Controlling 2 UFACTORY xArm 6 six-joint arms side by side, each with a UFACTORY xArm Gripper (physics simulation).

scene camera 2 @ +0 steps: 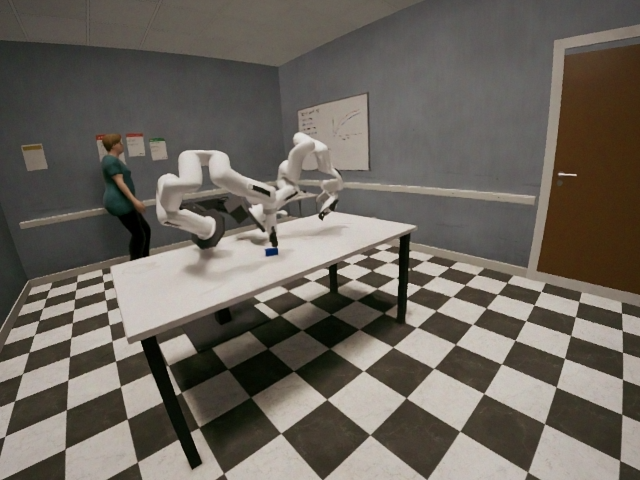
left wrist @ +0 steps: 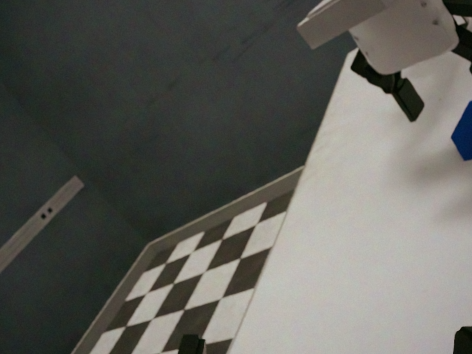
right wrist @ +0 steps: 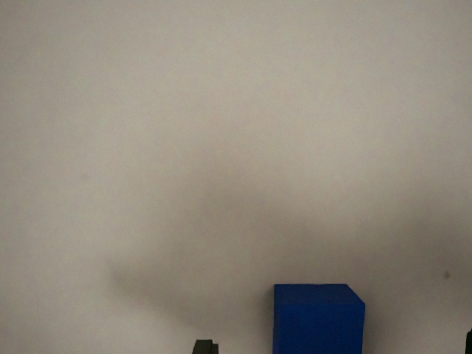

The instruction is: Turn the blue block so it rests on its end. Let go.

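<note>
The blue block (scene camera 2: 271, 252) (left wrist: 465, 134) (right wrist: 318, 322) lies on a long side on the white table (scene camera 2: 170, 304) (left wrist: 325, 260) (right wrist: 125, 100). It is cut off at the right edge of the left wrist view and at the bottom of the right wrist view. My right gripper (scene camera 2: 273, 244) (right wrist: 337, 345) is open and points down at the block, its fingertips wide apart on either side of it in the right wrist view. Whether they touch the block cannot be told. My left gripper (scene camera 2: 323, 215) (left wrist: 327, 344) is open and empty above the table's far part, away from the block.
The right arm's housing shows at the top right of the left wrist view, above the table. The table's long edge runs through that view beside the chequered floor (left wrist: 215, 270). A person (scene camera 2: 119, 186) stands behind the table at the left, near the wall.
</note>
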